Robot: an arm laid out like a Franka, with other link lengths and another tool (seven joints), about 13 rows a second.
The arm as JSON. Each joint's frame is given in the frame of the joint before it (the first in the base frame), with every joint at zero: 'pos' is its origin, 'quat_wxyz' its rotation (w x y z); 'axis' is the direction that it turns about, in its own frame. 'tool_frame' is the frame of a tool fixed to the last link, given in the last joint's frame.
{
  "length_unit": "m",
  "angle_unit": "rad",
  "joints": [
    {
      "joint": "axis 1",
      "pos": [
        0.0,
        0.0,
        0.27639
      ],
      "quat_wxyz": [
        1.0,
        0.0,
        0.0,
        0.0
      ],
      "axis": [
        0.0,
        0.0,
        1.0
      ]
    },
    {
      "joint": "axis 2",
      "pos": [
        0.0,
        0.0,
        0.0
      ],
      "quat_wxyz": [
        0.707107,
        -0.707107,
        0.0,
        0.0
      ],
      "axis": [
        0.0,
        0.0,
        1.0
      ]
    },
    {
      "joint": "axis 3",
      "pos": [
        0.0,
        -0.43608,
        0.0
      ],
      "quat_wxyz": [
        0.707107,
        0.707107,
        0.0,
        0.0
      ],
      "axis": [
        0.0,
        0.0,
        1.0
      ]
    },
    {
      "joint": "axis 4",
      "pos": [
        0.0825,
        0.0,
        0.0
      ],
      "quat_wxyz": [
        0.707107,
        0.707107,
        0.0,
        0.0
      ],
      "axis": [
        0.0,
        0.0,
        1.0
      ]
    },
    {
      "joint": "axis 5",
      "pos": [
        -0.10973,
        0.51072,
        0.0
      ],
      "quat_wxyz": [
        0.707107,
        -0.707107,
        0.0,
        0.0
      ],
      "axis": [
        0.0,
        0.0,
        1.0
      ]
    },
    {
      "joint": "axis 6",
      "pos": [
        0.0,
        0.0,
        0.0
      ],
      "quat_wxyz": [
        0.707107,
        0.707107,
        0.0,
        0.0
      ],
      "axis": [
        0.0,
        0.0,
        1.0
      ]
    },
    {
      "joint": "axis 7",
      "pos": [
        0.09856,
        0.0,
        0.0
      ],
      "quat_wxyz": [
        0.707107,
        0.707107,
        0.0,
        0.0
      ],
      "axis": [
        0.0,
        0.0,
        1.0
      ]
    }
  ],
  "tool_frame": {
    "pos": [
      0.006,
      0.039,
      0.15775
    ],
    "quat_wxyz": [
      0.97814,
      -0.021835,
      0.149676,
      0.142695
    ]
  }
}
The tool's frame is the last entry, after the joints.
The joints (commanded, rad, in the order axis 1, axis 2, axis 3, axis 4, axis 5, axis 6, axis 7), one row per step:
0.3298, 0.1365, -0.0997, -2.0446, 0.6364, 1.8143, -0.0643
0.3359, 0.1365, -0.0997, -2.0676, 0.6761, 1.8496, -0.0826
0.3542, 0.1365, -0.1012, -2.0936, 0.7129, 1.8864, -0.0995
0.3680, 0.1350, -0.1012, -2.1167, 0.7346, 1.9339, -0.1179
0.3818, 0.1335, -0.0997, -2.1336, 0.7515, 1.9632, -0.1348
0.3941, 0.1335, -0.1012, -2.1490, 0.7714, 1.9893, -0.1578
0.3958, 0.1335, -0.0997, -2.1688, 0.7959, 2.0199, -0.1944
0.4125, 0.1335, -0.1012, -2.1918, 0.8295, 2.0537, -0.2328
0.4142, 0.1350, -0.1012, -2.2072, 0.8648, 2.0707, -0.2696
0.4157, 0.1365, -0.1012, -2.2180, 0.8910, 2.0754, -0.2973
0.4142, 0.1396, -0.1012, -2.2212, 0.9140, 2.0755, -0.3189
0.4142, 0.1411, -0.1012, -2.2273, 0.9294, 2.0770, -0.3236
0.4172, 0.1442, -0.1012, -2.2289, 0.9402, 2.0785, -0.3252
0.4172, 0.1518, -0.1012, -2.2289, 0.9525, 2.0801, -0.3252
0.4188, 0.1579, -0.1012, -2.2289, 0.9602, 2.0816, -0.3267
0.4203, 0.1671, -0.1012, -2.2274, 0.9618, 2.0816, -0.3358
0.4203, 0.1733, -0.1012, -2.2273, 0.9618, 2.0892, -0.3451
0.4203, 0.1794, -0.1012, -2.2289, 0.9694, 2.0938, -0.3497
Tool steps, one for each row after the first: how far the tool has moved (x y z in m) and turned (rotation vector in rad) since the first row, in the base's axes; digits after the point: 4 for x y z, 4 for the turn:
-0.0029, 0.0052, -0.0101, 0.0271, -0.0101, -0.0202
-0.0092, 0.0157, -0.0218, 0.0483, -0.0182, -0.0312
-0.0120, 0.0217, -0.0312, 0.0561, -0.0430, -0.0407
-0.0164, 0.0293, -0.0379, 0.0643, -0.0582, -0.0381
-0.0196, 0.0347, -0.0448, 0.0759, -0.0735, -0.0359
-0.0218, 0.0347, -0.0538, 0.0916, -0.0951, -0.0367
-0.0277, 0.0417, -0.0640, 0.1104, -0.1154, -0.0328
-0.0304, 0.0426, -0.0717, 0.1341, -0.1273, -0.0376
-0.0336, 0.0440, -0.0775, 0.1536, -0.1304, -0.0375
-0.0338, 0.0447, -0.0805, 0.1722, -0.1333, -0.0405
-0.0361, 0.0449, -0.0842, 0.1799, -0.1277, -0.0500
-0.0373, 0.0472, -0.0866, 0.1848, -0.1235, -0.0552
-0.0373, 0.0479, -0.0912, 0.1884, -0.1161, -0.0660
-0.0376, 0.0492, -0.0949, 0.1904, -0.1113, -0.0703
-0.0375, 0.0503, -0.1001, 0.1908, -0.1093, -0.0636
-0.0362, 0.0495, -0.1040, 0.1880, -0.1153, -0.0604
-0.0363, 0.0492, -0.1085, 0.1889, -0.1136, -0.0656

